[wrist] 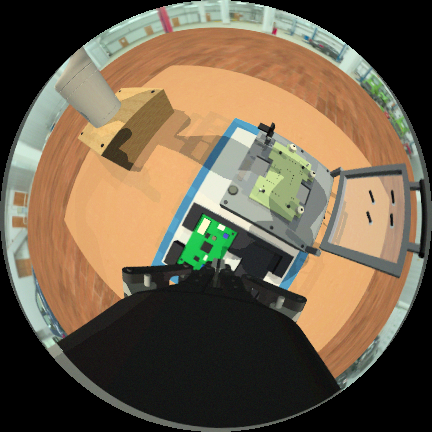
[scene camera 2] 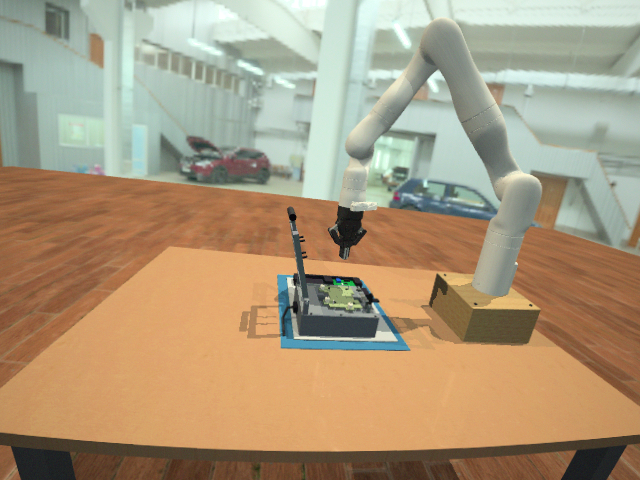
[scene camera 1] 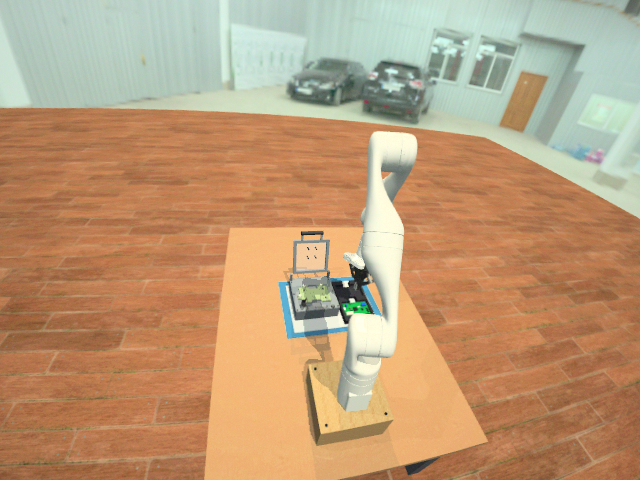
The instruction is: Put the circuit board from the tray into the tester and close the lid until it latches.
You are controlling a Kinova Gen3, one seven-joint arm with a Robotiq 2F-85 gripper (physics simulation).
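Where they show: gripper, fingertip midpoint: (wrist: 217, 265) (scene camera 2: 343, 258) (scene camera 1: 356, 288); arm's base at its link origin: (wrist: 106, 113) (scene camera 2: 487, 288) (scene camera 1: 352, 394).
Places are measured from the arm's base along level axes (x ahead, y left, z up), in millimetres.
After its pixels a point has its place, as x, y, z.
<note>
The green circuit board (scene camera 1: 356, 308) @(391, -111, -84) (scene camera 2: 343, 282) @(396, -143, -88) (wrist: 207, 242) @(389, -98, -86) lies in the near half of the black tray (scene camera 1: 349, 292) @(488, -101, -90) (wrist: 192, 216) @(340, -75, -80), on the side toward the robot base. My gripper (scene camera 1: 356, 286) @(416, -97, 7) (scene camera 2: 344, 254) @(416, -97, 7) (wrist: 217, 265) @(416, -97, 7) is shut and empty, raised above the tray. In the wrist view its fingers hide the board's lower edge. The grey tester (scene camera 1: 317, 313) @(357, 58, -71) (scene camera 2: 338, 326) @(441, 155, -74) (wrist: 248, 208) @(411, -11, -48) stands beside the tray, with a pale green bed plate (scene camera 1: 315, 294) @(428, 63, -39) (scene camera 2: 341, 298) @(432, 81, -39) (wrist: 287, 182) @(440, 62, -39) on top. Its framed lid (scene camera 1: 294, 257) @(539, 150, 61) (scene camera 2: 298, 258) @(550, 155, 79) (wrist: 406, 215) stands open, nearly upright. A black latch (scene camera 2: 373, 299) @(361, 114, -17) (wrist: 267, 131) @(367, 109, -16) is on the edge opposite the lid hinge.
The tester and tray stand on a blue-edged white mat (scene camera 1: 290, 330) @(304, 164, -106) (scene camera 2: 346, 345) @(420, 181, -106) (wrist: 190, 189) @(298, -36, -106). The wooden base block (scene camera 1: 351, 431) @(-90, 16, -27) (scene camera 2: 504, 322) @(4, 111, -47) (wrist: 142, 125) @(116, 21, -53) of the arm is at the robot's end of the table (scene camera 1: 253, 403) @(34, 287, -108) (scene camera 2: 206, 392) @(678, 358, -108). The raised lid stands tall beside the gripper.
</note>
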